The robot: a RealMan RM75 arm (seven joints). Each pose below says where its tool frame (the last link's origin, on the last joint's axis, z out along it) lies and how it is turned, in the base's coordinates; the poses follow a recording.
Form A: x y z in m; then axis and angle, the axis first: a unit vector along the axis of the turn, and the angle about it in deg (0 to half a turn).
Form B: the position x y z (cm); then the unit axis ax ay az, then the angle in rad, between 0 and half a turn. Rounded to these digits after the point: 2 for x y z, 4 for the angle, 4 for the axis.
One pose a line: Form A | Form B
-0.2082 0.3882 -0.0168 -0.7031 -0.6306 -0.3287 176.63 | -20.82 38.82 -1.68 -0.7031 -0.6306 -0.3287 3.0828
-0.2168 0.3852 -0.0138 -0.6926 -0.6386 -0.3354 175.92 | -21.68 38.52 -1.38 -0.6926 -0.6386 -0.3354 3.0704
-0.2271 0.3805 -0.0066 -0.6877 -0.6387 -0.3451 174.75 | -22.71 38.05 -0.66 -0.6877 -0.6387 -0.3451 3.0500
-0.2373 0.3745 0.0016 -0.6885 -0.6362 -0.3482 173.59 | -23.73 37.45 0.16 -0.6885 -0.6362 -0.3482 3.0297
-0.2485 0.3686 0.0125 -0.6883 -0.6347 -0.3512 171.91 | -24.85 36.86 1.25 -0.6883 -0.6347 -0.3512 3.0004
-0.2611 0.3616 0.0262 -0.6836 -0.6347 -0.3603 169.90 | -26.11 36.16 2.62 -0.6836 -0.6347 -0.3603 2.9653
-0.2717 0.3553 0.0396 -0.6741 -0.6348 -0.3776 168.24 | -27.17 35.53 3.96 -0.6741 -0.6348 -0.3776 2.9363
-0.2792 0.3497 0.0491 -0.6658 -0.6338 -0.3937 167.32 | -27.92 34.97 4.91 -0.6658 -0.6338 -0.3937 2.9203
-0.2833 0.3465 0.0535 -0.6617 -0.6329 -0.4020 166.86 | -28.33 34.65 5.35 -0.6617 -0.6329 -0.4020 2.9123
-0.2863 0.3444 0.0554 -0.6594 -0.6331 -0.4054 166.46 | -28.63 34.44 5.54 -0.6594 -0.6331 -0.4054 2.9053
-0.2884 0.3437 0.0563 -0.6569 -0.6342 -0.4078 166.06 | -28.84 34.37 5.63 -0.6569 -0.6342 -0.4078 2.8983
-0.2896 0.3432 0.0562 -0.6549 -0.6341 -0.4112 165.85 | -28.96 34.32 5.62 -0.6549 -0.6341 -0.4112 2.8946
